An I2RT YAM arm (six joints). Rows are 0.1 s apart.
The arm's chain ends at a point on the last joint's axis. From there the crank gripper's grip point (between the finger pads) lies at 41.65 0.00 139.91 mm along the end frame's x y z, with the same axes.
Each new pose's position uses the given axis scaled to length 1; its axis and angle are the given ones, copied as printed.
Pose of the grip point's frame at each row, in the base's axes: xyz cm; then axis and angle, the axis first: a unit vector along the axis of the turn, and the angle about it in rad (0 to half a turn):
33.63 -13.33 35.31 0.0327 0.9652 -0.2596 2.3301
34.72 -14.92 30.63 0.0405 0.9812 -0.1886 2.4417
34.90 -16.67 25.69 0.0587 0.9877 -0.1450 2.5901
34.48 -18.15 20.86 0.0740 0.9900 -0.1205 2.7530
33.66 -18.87 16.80 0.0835 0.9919 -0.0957 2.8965
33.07 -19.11 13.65 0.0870 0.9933 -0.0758 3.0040
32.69 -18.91 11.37 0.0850 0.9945 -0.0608 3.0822
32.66 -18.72 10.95 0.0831 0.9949 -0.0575 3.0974
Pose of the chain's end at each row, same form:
26.90 -6.52 46.33 0.0327 0.9652 -0.2596 2.3301
29.24 -9.77 43.14 0.0405 0.9812 -0.1886 2.4417
31.40 -12.66 39.28 0.0587 0.9877 -0.1450 2.5901
33.28 -14.94 35.05 0.0740 0.9900 -0.1205 2.7530
34.50 -16.55 31.19 0.0835 0.9919 -0.0957 2.8965
35.41 -17.52 27.97 0.0870 0.9933 -0.0758 3.0040
36.11 -17.84 25.52 0.0850 0.9945 -0.0608 3.0822
36.28 -17.75 25.06 0.0831 0.9949 -0.0575 3.0974

